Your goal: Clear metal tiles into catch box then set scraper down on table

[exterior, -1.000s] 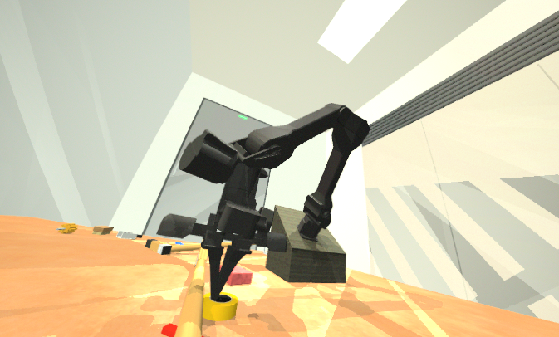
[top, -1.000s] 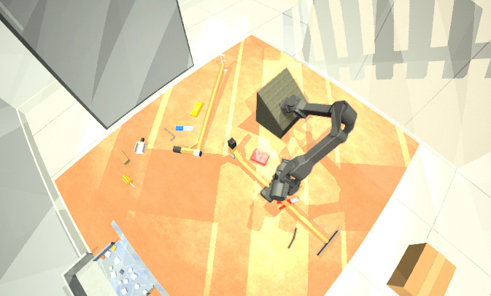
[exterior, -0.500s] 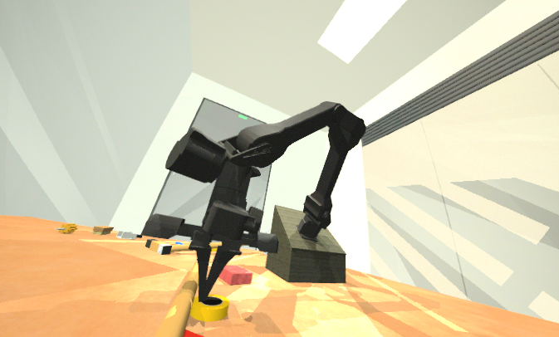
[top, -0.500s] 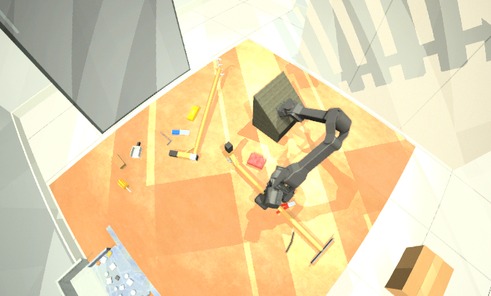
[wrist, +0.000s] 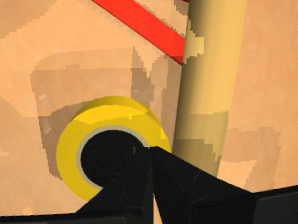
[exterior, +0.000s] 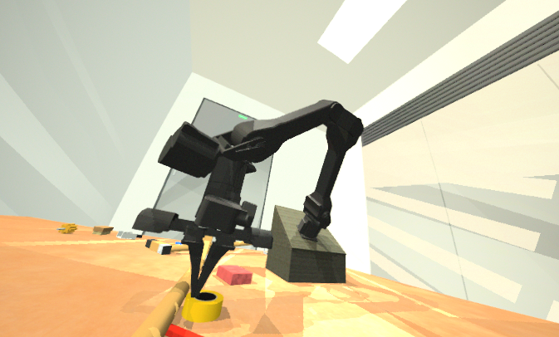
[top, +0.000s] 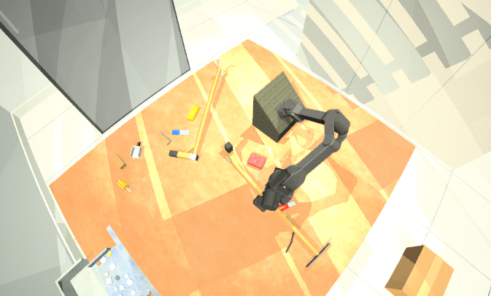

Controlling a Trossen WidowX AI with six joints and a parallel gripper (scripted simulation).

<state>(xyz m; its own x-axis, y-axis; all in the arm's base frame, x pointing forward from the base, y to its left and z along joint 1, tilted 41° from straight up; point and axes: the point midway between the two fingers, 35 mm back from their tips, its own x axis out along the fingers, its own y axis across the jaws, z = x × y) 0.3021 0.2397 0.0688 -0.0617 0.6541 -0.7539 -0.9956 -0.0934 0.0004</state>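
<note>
My gripper tip is now 20 mm short of the long scraper, 20 mm to the right of it and 40 mm below it. The rest, counted from my gripper tip: red clip (20 mm behind, 80 mm to the left, 20 mm below); then red block (80 mm behind, 170 mm to the right, 10 mm below); then yellow tape roll (20 mm behind, 10 mm below).
</note>
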